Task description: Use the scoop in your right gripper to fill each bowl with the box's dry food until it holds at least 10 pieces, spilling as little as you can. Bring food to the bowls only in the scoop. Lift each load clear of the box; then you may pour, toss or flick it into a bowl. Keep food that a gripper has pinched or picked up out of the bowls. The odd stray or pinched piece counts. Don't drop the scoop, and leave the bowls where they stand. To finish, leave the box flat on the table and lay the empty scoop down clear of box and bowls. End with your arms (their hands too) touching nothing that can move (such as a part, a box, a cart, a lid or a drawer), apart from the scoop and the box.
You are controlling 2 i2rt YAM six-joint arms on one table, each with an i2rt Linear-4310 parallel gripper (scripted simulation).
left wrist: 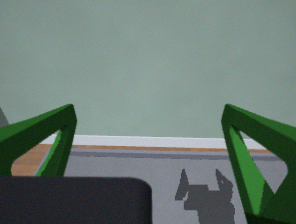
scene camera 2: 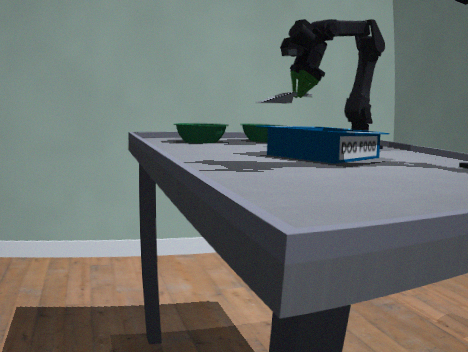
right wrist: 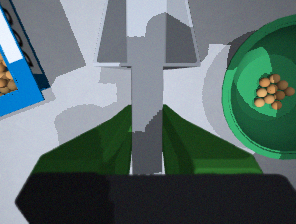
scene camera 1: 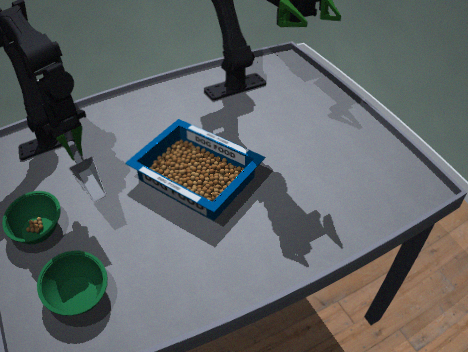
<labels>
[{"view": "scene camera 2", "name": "my right gripper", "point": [296,97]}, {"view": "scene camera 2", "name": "green bowl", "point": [190,132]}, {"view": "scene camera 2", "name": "box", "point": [305,144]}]
</labels>
